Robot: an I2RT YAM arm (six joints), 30 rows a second.
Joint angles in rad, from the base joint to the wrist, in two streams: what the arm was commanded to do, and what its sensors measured. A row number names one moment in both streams.
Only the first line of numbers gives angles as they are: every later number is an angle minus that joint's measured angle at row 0.
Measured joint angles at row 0: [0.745, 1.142, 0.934, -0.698, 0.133, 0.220]
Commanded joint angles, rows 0 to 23: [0.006, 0.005, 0.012, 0.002, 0.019, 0.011]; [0.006, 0.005, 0.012, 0.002, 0.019, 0.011]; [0.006, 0.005, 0.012, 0.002, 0.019, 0.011]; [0.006, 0.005, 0.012, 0.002, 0.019, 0.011]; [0.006, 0.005, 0.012, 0.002, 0.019, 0.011]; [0.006, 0.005, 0.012, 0.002, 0.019, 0.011]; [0.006, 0.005, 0.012, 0.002, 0.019, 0.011]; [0.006, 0.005, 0.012, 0.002, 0.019, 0.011]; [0.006, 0.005, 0.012, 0.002, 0.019, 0.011]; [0.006, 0.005, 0.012, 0.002, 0.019, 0.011]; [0.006, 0.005, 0.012, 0.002, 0.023, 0.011]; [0.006, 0.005, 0.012, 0.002, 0.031, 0.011]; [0.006, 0.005, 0.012, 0.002, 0.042, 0.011]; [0.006, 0.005, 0.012, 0.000, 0.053, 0.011]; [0.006, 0.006, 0.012, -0.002, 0.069, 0.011]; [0.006, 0.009, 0.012, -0.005, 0.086, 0.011]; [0.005, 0.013, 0.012, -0.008, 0.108, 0.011]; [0.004, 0.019, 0.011, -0.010, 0.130, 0.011]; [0.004, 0.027, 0.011, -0.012, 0.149, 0.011]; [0.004, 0.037, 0.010, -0.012, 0.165, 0.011]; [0.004, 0.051, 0.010, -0.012, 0.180, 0.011]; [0.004, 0.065, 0.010, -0.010, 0.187, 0.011]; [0.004, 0.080, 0.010, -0.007, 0.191, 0.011]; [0.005, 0.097, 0.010, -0.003, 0.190, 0.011]
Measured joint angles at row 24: [0.000, 0.059, 0.000, -0.008, 0.132, 0.000]
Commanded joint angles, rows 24 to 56: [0.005, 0.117, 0.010, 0.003, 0.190, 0.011]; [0.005, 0.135, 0.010, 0.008, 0.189, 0.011]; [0.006, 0.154, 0.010, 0.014, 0.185, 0.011]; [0.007, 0.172, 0.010, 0.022, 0.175, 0.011]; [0.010, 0.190, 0.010, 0.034, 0.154, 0.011]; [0.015, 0.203, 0.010, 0.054, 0.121, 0.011]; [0.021, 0.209, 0.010, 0.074, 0.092, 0.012]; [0.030, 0.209, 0.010, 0.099, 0.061, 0.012]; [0.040, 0.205, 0.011, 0.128, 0.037, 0.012]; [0.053, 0.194, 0.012, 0.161, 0.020, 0.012]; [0.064, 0.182, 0.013, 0.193, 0.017, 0.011]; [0.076, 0.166, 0.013, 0.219, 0.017, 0.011]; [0.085, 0.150, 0.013, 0.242, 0.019, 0.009]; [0.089, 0.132, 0.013, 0.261, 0.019, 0.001]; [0.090, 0.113, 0.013, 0.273, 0.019, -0.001]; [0.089, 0.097, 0.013, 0.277, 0.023, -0.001]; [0.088, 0.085, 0.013, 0.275, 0.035, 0.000]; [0.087, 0.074, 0.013, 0.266, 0.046, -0.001]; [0.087, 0.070, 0.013, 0.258, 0.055, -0.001]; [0.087, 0.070, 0.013, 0.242, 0.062, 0.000]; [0.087, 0.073, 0.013, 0.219, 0.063, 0.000]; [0.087, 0.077, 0.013, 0.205, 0.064, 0.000]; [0.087, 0.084, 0.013, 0.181, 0.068, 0.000]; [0.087, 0.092, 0.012, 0.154, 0.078, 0.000]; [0.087, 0.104, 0.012, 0.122, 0.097, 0.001]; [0.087, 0.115, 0.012, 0.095, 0.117, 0.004]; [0.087, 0.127, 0.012, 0.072, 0.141, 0.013]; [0.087, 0.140, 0.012, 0.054, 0.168, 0.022]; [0.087, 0.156, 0.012, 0.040, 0.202, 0.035]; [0.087, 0.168, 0.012, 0.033, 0.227, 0.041]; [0.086, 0.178, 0.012, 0.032, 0.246, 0.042]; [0.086, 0.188, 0.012, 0.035, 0.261, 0.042]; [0.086, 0.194, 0.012, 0.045, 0.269, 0.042]
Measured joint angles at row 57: [0.083, 0.179, 0.003, 0.037, 0.176, 0.016]
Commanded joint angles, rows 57 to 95: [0.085, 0.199, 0.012, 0.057, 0.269, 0.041]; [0.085, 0.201, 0.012, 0.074, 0.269, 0.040]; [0.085, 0.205, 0.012, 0.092, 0.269, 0.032]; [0.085, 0.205, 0.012, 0.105, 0.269, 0.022]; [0.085, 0.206, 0.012, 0.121, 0.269, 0.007]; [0.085, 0.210, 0.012, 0.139, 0.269, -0.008]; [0.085, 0.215, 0.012, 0.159, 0.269, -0.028]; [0.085, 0.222, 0.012, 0.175, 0.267, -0.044]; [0.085, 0.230, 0.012, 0.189, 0.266, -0.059]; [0.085, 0.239, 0.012, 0.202, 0.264, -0.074]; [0.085, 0.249, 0.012, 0.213, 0.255, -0.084]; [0.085, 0.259, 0.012, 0.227, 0.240, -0.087]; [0.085, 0.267, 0.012, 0.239, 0.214, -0.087]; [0.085, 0.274, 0.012, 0.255, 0.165, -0.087]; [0.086, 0.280, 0.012, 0.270, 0.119, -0.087]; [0.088, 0.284, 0.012, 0.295, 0.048, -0.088]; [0.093, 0.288, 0.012, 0.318, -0.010, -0.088]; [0.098, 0.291, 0.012, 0.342, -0.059, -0.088]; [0.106, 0.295, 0.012, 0.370, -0.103, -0.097]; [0.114, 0.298, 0.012, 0.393, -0.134, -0.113]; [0.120, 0.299, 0.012, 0.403, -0.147, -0.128]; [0.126, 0.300, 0.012, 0.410, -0.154, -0.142]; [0.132, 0.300, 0.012, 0.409, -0.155, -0.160]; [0.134, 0.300, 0.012, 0.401, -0.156, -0.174]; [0.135, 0.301, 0.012, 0.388, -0.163, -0.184]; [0.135, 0.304, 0.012, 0.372, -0.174, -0.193]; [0.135, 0.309, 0.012, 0.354, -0.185, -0.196]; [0.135, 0.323, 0.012, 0.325, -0.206, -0.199]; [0.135, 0.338, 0.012, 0.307, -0.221, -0.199]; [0.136, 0.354, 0.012, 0.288, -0.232, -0.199]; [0.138, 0.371, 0.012, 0.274, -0.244, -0.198]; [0.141, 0.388, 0.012, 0.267, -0.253, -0.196]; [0.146, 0.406, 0.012, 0.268, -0.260, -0.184]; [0.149, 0.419, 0.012, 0.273, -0.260, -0.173]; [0.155, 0.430, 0.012, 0.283, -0.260, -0.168]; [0.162, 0.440, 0.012, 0.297, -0.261, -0.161]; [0.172, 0.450, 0.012, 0.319, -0.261, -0.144]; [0.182, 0.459, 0.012, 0.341, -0.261, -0.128]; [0.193, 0.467, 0.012, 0.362, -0.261, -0.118]
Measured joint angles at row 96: [0.162, 0.452, 0.003, 0.332, -0.236, -0.161]
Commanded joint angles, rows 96 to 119: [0.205, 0.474, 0.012, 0.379, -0.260, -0.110]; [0.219, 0.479, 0.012, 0.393, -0.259, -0.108]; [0.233, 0.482, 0.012, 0.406, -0.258, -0.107]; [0.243, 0.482, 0.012, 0.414, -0.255, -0.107]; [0.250, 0.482, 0.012, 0.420, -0.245, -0.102]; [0.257, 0.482, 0.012, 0.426, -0.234, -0.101]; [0.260, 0.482, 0.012, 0.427, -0.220, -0.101]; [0.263, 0.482, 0.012, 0.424, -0.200, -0.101]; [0.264, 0.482, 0.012, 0.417, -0.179, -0.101]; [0.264, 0.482, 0.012, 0.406, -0.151, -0.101]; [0.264, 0.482, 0.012, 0.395, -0.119, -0.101]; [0.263, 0.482, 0.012, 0.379, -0.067, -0.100]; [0.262, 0.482, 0.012, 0.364, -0.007, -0.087]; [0.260, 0.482, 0.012, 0.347, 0.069, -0.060]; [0.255, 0.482, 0.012, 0.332, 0.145, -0.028]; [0.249, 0.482, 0.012, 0.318, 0.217, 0.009]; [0.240, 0.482, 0.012, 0.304, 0.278, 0.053]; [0.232, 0.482, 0.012, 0.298, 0.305, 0.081]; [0.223, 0.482, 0.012, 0.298, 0.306, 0.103]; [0.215, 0.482, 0.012, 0.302, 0.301, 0.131]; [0.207, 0.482, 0.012, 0.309, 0.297, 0.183]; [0.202, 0.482, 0.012, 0.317, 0.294, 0.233]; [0.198, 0.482, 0.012, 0.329, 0.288, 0.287]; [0.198, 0.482, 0.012, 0.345, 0.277, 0.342]
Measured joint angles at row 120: [0.205, 0.476, 0.003, 0.325, 0.219, 0.141]
